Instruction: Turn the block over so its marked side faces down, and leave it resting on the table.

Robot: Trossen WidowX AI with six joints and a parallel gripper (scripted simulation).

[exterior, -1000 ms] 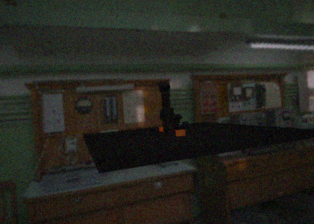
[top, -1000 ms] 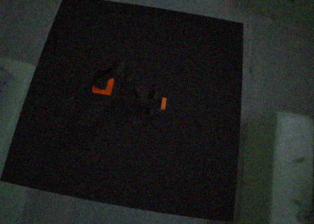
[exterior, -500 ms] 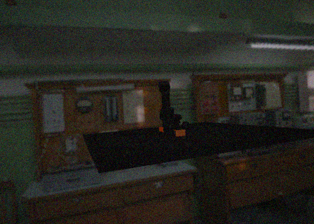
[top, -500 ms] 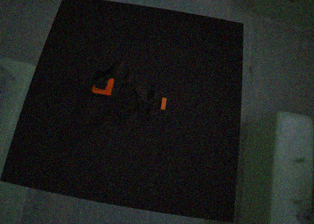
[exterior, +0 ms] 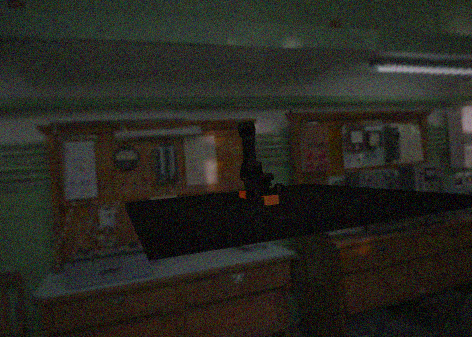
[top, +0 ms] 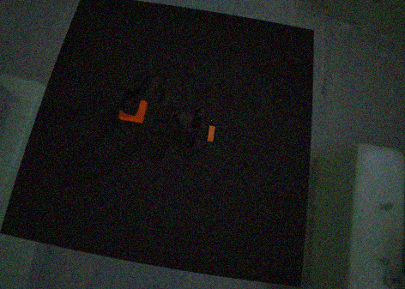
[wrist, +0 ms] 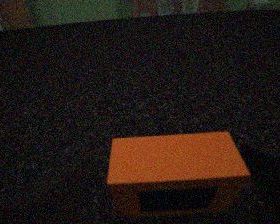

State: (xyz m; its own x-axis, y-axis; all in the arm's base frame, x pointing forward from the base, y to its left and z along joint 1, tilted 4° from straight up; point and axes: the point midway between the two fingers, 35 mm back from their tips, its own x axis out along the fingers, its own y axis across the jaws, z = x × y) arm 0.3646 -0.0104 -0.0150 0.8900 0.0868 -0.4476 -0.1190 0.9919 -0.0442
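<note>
The block is 20 mm behind my gripper tip.
</note>
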